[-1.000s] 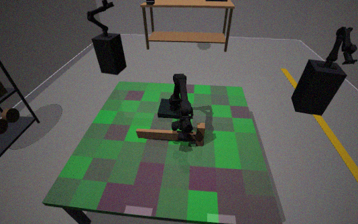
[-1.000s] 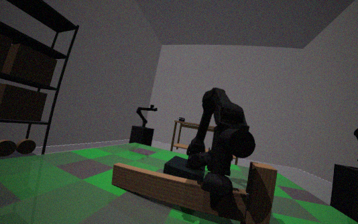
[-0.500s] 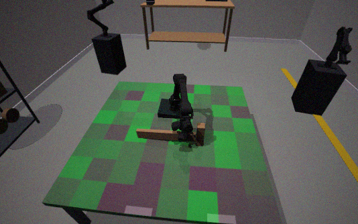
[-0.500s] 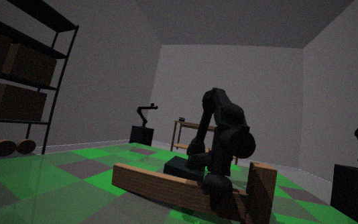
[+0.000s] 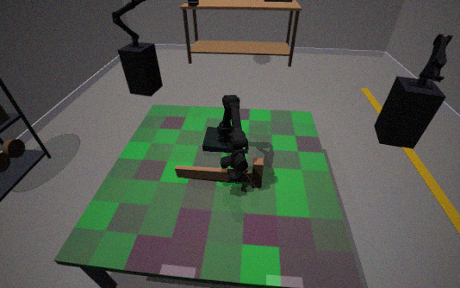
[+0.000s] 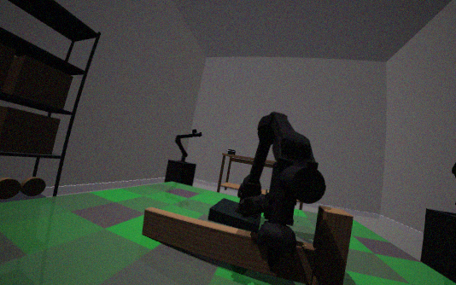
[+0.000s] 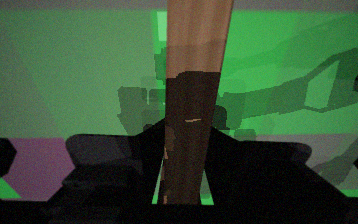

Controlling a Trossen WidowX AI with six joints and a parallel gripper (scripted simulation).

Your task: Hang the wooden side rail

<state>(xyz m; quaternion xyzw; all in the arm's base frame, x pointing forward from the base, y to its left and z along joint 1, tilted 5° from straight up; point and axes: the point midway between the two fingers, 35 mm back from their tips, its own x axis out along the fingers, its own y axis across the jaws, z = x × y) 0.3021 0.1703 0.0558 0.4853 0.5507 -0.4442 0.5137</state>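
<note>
Now: gripper tip 100 mm to the right of the headboard post, 50 mm below it and 20 mm past it.
</note>
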